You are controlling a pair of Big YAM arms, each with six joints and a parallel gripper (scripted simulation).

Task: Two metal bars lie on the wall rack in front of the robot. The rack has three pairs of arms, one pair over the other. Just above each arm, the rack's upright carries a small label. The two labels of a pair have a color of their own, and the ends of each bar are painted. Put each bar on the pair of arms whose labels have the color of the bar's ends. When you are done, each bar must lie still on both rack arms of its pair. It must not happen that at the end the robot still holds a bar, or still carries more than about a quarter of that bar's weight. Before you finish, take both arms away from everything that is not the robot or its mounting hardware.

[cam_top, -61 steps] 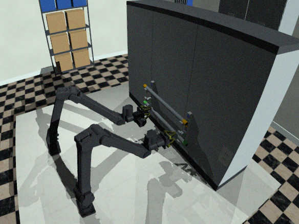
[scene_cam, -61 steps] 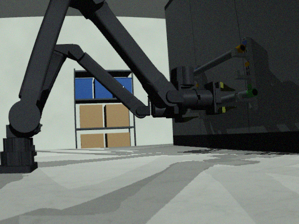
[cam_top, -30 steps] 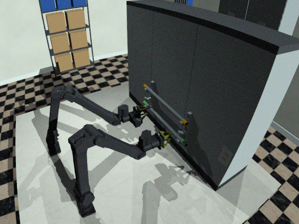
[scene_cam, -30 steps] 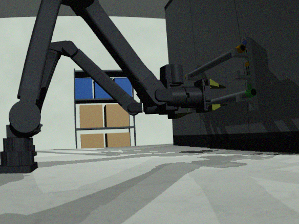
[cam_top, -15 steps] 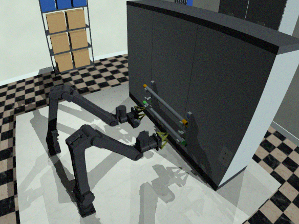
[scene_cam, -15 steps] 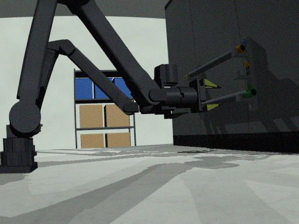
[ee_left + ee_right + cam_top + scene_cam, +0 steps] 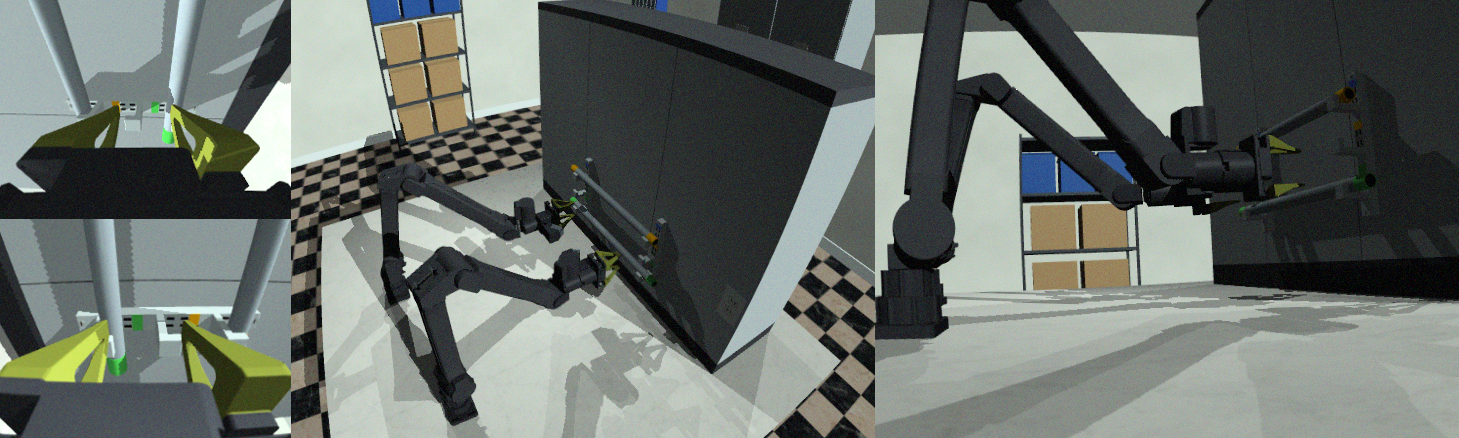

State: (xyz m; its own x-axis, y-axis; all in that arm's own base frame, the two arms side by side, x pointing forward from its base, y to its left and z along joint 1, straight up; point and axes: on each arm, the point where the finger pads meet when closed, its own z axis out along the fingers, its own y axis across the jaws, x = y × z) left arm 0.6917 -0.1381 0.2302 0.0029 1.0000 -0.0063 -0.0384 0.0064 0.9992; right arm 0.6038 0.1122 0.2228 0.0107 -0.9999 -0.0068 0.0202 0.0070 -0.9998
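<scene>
My left hand is 40 mm short of the orange-ended bar, 150 mm to the left of it and 110 mm below it. The rest, counted from my left hand: green-ended bar 40 mm ahead, 160 mm to the right, 40 mm below; then grey cabinet wall 240 mm ahead, 140 mm to the right, 220 mm above; then wall outlet 10 mm ahead, 670 mm to the right, 70 mm above.
Right now my right hand is 9 cm short of the orange-ended bar, 15 cm to the right of it and 11 cm below it. Round my right hand: green-ended bar: 9 cm ahead, 14 cm to the left, 4 cm below; grey cabinet wall: 29 cm ahead, 15 cm to the left, 23 cm above; wall outlet: 6 cm ahead, 37 cm to the right, 8 cm above.
</scene>
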